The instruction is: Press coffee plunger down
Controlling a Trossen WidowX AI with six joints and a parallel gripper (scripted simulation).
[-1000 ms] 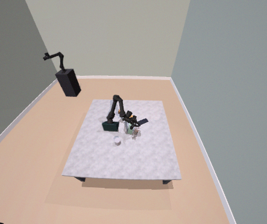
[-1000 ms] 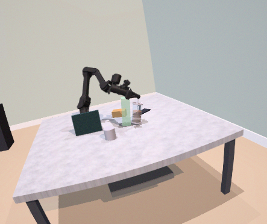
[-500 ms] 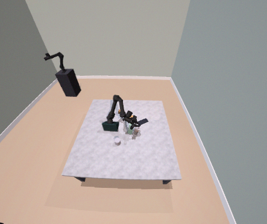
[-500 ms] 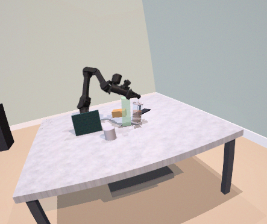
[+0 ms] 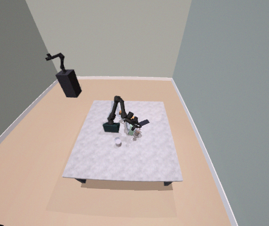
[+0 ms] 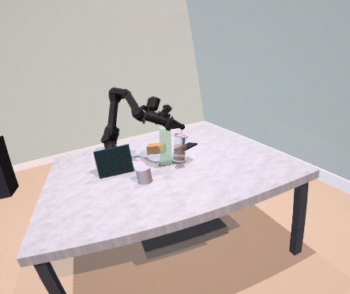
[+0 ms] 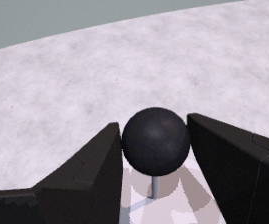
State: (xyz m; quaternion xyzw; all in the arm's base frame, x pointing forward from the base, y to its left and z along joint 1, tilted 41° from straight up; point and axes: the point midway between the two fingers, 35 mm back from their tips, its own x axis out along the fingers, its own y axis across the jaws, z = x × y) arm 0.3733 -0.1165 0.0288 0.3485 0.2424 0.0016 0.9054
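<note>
My gripper tip is now 2 cm past the coffee press, 2 cm to the right of it and 10 cm above it. Round my gripper tip: tall pale green box (11 cm behind, 2 cm to the left, 9 cm below).
</note>
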